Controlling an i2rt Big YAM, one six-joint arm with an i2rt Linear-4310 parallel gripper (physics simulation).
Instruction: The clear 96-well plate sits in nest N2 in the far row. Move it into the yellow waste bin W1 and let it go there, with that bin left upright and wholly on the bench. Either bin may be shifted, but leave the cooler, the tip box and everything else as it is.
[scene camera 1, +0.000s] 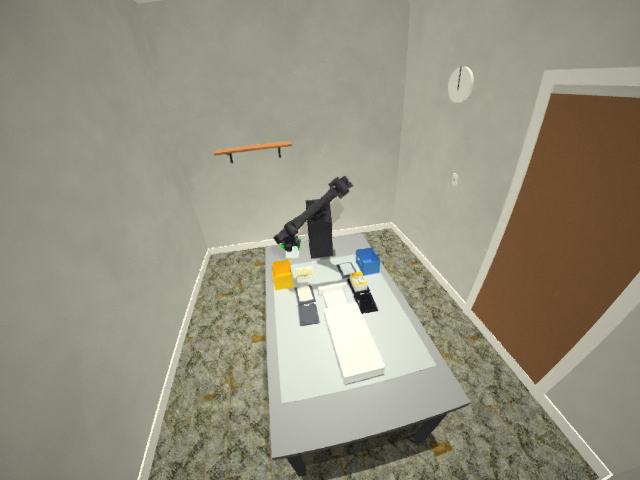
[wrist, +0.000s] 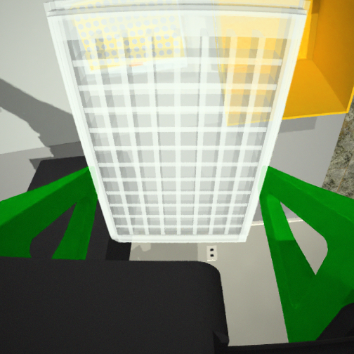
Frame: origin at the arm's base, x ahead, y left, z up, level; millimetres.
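Seen in the pictures: gripper, fingertip midpoint: (scene camera 1: 292, 250).
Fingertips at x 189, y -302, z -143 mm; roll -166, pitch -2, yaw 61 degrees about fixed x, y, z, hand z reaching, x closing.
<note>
Offsets run from my fingertips to a thing's middle. "spot": to the spot under its first point.
The clear 96-well plate @(dx +11, dy -6, dz -2 mm) (scene camera 1: 292, 252) (wrist: 175, 142) is held between the green fingers of my gripper (scene camera 1: 291, 246) (wrist: 178, 176), which is shut on its two long sides. The plate is in the air behind the yellow waste bin @(dx -35, dy -89, dz -204 mm) (scene camera 1: 283, 279) (wrist: 320, 90), on the arm-base side, and apart from it. The bin stands upright on the bench with its open top up. In the wrist view it lies beyond the plate at the upper right, partly seen through it. A dark grey nest @(dx +347, dy -80, dz -255 mm) (scene camera 1: 309, 314) in front of the bin is empty; its label is too small to read.
A yellow-topped tip box @(spot: dx +54, dy +44, dz -200 mm) (scene camera 1: 304, 274) stands right of the yellow bin. A pale plate @(dx +183, dy -21, dz -245 mm) (scene camera 1: 305, 293) sits in a nest. A blue bin @(dx +174, dy +525, dz -204 mm) (scene camera 1: 367, 260), a yellow-and-white box @(dx +303, dy +340, dz -220 mm) (scene camera 1: 358, 281), a black nest @(spot: dx +482, dy +280, dz -238 mm) (scene camera 1: 367, 302) and a long white box (scene camera 1: 354, 341) stand farther right.
</note>
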